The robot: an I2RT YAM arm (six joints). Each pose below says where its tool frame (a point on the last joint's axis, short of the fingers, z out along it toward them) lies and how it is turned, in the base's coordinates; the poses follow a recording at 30 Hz.
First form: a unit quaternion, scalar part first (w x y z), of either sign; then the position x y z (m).
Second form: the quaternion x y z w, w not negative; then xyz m. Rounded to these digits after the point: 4 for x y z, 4 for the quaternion.
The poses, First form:
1: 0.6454, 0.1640, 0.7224, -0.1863, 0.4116, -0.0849, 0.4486
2: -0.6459, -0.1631, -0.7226, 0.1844, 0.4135, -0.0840, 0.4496
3: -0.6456, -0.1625, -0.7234, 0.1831, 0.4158, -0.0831, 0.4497
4: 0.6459, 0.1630, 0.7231, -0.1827, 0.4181, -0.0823, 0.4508
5: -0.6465, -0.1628, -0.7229, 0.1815, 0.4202, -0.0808, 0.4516
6: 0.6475, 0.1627, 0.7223, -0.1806, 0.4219, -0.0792, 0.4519
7: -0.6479, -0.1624, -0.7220, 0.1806, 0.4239, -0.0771, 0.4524
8: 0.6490, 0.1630, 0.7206, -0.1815, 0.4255, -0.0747, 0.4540
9: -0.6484, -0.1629, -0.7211, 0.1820, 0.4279, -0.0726, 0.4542
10: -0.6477, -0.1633, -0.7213, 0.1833, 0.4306, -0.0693, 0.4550
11: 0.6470, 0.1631, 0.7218, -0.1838, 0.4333, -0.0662, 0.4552
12: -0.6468, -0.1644, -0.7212, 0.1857, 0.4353, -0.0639, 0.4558
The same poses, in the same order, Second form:
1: 0.1640, 0.7224, -0.1863, 0.6454, 0.4116, -0.0849, 0.4486
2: 0.1631, 0.7226, -0.1844, 0.6459, 0.4135, -0.0840, 0.4496
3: 0.1625, 0.7234, -0.1831, 0.6456, 0.4158, -0.0831, 0.4497
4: 0.1630, 0.7231, -0.1827, 0.6459, 0.4181, -0.0823, 0.4508
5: 0.1628, 0.7229, -0.1815, 0.6465, 0.4202, -0.0808, 0.4516
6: 0.1627, 0.7223, -0.1806, 0.6475, 0.4219, -0.0792, 0.4519
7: 0.1624, 0.7220, -0.1806, 0.6479, 0.4239, -0.0771, 0.4524
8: 0.1630, 0.7206, -0.1815, 0.6490, 0.4255, -0.0747, 0.4540
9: 0.1629, 0.7211, -0.1820, 0.6484, 0.4279, -0.0726, 0.4542
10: 0.1633, 0.7213, -0.1833, 0.6477, 0.4306, -0.0693, 0.4550
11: 0.1631, 0.7218, -0.1838, 0.6470, 0.4333, -0.0662, 0.4552
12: 0.1644, 0.7212, -0.1857, 0.6468, 0.4353, -0.0639, 0.4558
